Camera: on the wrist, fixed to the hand. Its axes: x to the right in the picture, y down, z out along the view.
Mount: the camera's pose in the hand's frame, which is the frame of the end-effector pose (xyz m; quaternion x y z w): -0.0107 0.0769 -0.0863 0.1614 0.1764 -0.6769 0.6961
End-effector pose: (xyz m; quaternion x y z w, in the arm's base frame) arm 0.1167 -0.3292 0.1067 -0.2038 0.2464 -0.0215 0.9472
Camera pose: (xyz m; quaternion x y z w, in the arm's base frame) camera 0.0617 -0.2897 0.0124 -0.1520 0.1972 -0.7319 0.6343
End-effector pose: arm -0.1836 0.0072 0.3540 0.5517 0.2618 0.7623 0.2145
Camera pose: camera -0.2656 -0.0727 0.3732 0.1070 0.7166 0.4405 0.5301
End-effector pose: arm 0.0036 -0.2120 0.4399 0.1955 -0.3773 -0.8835 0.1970
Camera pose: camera 0.0707 -0.3066 0.4441 -0.5792 0.2382 0.6530 0.4259
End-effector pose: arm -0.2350 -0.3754 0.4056 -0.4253 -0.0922 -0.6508 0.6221
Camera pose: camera -0.2060 -0.4397 0.3134 -0.0184 -0.3474 -0.9343 0.0774
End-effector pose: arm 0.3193 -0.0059 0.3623 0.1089 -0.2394 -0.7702 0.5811
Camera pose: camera 0.4258 -0.0328 0.3248 -0.4675 0.1147 0.8716 0.0922
